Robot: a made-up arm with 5 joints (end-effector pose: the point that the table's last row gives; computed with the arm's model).
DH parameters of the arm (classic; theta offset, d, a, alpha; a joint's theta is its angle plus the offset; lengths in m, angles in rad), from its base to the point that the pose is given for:
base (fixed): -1.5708 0.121 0 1.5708
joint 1: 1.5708 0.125 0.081 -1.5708
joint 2: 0 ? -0.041 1.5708
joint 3: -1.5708 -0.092 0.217 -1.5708
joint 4: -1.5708 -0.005 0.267 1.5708
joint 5: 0 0.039 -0.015 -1.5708
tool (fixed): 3.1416 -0.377 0 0
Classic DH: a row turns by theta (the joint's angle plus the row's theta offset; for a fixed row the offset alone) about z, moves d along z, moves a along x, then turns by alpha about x.
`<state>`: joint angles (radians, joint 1 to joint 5).
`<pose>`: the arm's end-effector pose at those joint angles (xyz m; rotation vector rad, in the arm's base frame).
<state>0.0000 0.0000 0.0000 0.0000 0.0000</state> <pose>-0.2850 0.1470 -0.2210 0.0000 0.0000 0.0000</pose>
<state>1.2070 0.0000 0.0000 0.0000 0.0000</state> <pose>-0.2850 -0.2673 -0.1381 -1.2070 0.0000 0.0000</pose>
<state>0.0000 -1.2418 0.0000 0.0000 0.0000</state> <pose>0.2236 0.1470 -0.0861 0.0000 -1.2418 0.0000</pose>
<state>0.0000 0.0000 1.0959 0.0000 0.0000</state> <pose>-0.2850 -0.0961 0.1446 -1.0959 0.0000 0.0000</pose>
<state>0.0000 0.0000 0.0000 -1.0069 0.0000</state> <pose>-0.1347 0.3418 -0.2210 0.0000 0.0000 -1.0069</pose>
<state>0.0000 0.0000 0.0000 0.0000 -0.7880</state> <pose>-0.0221 0.1470 -0.0993 0.0000 -0.7880 0.0000</pose>
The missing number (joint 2, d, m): 0.325
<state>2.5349 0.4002 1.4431 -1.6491 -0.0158</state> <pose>-0.0314 -0.0060 0.2180 1.8932 1.3973 -0.5904</pose>
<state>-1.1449 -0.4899 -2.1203 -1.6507 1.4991</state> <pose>-0.1250 -0.3660 0.4472 -1.3273 -1.1467 -1.6630</pose>
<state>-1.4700 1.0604 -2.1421 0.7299 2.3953</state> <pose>-0.8456 -0.0175 0.5239 -1.5788 0.1864 -2.2721</pose>
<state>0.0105 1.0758 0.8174 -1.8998 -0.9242</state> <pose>-0.0655 -0.0206 0.1036 -1.7871 -0.6690 -0.4899</pose>
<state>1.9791 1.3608 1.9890 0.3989 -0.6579</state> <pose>0.1334 0.0210 -0.0337 1.7145 -2.4923 -0.3955</pose>
